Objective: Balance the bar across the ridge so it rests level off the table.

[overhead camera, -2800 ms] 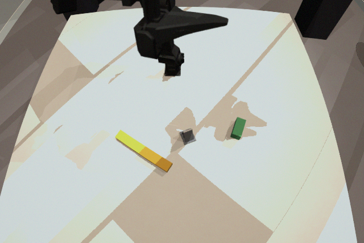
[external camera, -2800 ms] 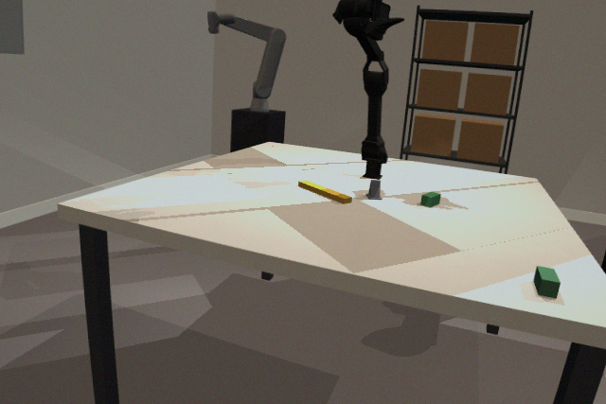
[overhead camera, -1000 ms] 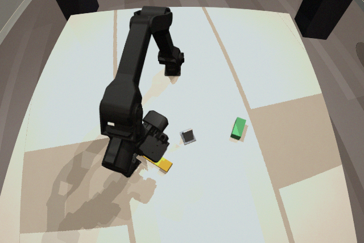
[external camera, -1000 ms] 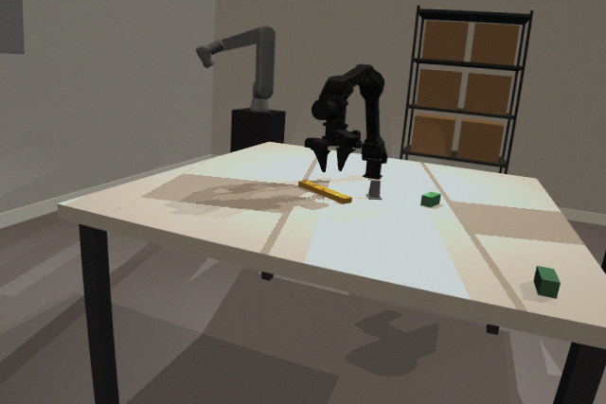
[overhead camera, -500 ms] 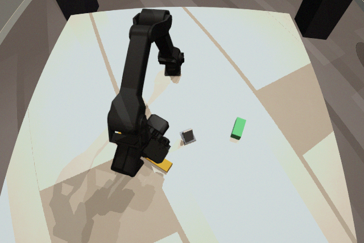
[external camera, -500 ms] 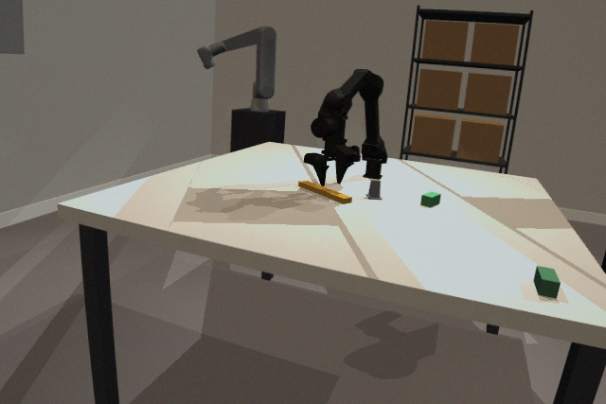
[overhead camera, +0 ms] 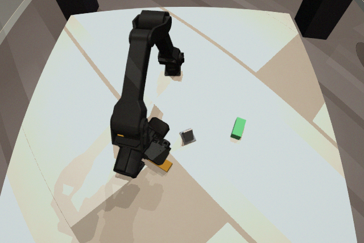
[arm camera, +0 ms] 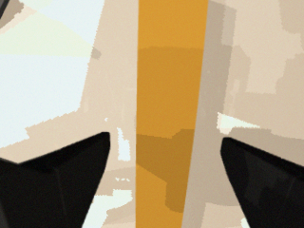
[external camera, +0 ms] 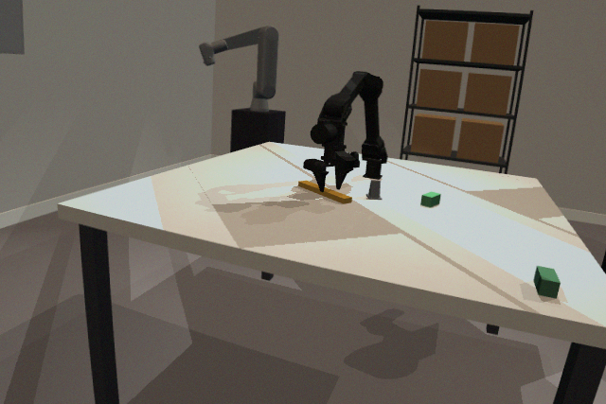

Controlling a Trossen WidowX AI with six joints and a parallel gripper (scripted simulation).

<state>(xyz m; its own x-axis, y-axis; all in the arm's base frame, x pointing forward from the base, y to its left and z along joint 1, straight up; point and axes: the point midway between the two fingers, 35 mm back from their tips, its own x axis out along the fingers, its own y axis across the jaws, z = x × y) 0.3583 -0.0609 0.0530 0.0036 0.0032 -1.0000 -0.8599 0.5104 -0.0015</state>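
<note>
Right now the yellow bar is 20 mm to the right of my gripper tip, 20 mm behind it and 10 mm below it. From my gripper tip the other things lie so: dark green cube 560 mm to the left, 380 mm ahead; light green block 300 mm to the left, 100 mm behind.
</note>
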